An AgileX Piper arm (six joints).
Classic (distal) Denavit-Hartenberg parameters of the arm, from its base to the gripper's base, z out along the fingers. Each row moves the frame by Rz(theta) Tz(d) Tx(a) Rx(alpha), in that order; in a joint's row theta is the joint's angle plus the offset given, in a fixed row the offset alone. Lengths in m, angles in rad.
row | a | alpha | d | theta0
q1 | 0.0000 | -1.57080 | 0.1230 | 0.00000
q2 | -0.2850 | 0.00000 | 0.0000 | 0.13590
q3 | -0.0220 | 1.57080 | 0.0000 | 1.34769
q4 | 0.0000 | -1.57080 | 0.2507 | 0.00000
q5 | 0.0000 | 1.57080 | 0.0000 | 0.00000
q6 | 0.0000 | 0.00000 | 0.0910 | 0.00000
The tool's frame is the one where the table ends.
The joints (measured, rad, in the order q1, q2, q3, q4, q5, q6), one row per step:
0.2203 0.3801 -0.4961 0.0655 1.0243 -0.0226
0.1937 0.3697 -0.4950 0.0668 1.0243 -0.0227
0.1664 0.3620 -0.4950 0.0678 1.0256 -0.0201
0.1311 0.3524 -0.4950 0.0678 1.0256 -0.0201
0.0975 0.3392 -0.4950 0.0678 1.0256 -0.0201
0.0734 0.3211 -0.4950 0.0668 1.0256 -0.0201
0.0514 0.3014 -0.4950 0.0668 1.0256 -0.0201
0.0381 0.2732 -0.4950 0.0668 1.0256 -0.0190
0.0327 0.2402 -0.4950 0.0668 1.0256 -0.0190
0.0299 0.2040 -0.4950 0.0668 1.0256 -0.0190
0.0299 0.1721 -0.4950 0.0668 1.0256 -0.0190
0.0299 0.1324 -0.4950 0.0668 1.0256 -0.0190
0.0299 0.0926 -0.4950 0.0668 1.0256 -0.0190
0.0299 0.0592 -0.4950 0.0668 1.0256 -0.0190
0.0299 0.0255 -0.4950 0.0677 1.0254 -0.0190
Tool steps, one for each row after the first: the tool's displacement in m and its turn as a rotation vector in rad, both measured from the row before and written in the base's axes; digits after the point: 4 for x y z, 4 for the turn. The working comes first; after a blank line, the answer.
Tool pose at each row, in the base's axes (x y z in m, rotation vector in rad; the steps are taken from these numbers as rounded here):
0.0527 0.0170 0.2693 -0.2760 2.3806 0.1758
0.0517 0.0154 0.2696 -0.2435 2.3738 0.1656
0.0509 0.0139 0.2699 -0.2075 2.3699 0.1556
0.0499 0.0119 0.2704 -0.1653 2.3625 0.1391
0.0483 0.0100 0.2711 -0.1253 2.3507 0.1233
0.0459 0.0086 0.2719 -0.0971 2.3333 0.1105
0.0431 0.0074 0.2728 -0.0716 2.3141 0.0996
0.0390 0.0067 0.2740 -0.0554 2.2861 0.0933
0.0340 0.0063 0.2752 -0.0498 2.2531 0.0903
0.0285 0.0060 0.2763 -0.0473 2.2169 0.0885
0.0236 0.0059 0.2771 -0.0479 2.1850 0.0882
0.0175 0.0057 0.2780 -0.0486 2.1453 0.0878
0.0113 0.0055 0.2786 -0.0492 2.1055 0.0875
0.0061 0.0054 0.2788 -0.0498 2.0721 0.0871
0.0009 0.0053 0.2790 -0.0503 2.0381 0.0879

-0.0010 -0.0016 0.0003 0.0031 -0.0089 -0.0262
-0.0008 -0.0015 0.0003 0.0038 -0.0057 -0.0289
-0.0010 -0.0020 0.0005 0.0014 -0.0094 -0.0353
-0.0016 -0.0019 0.0007 0.0016 -0.0132 -0.0336
-0.0024 -0.0014 0.0008 0.0006 -0.0181 -0.0243
-0.0028 -0.0012 0.0009 0.0012 -0.0196 -0.0220
-0.0041 -0.0007 0.0012 0.0021 -0.0281 -0.0140
-0.0050 -0.0004 0.0012 0.0012 -0.0330 -0.0054
-0.0055 -0.0003 0.0011 0.0011 -0.0362 -0.0028
-0.0049 -0.0001 0.0008 0.0009 -0.0319 0.0000
-0.0061 -0.0002 0.0009 0.0012 -0.0397 0.0000
-0.0062 -0.0002 0.0006 0.0013 -0.0398 0.0000
-0.0052 -0.0001 0.0002 0.0009 -0.0334 0.0000
-0.0052 -0.0001 0.0002 0.0019 -0.0339 0.0005

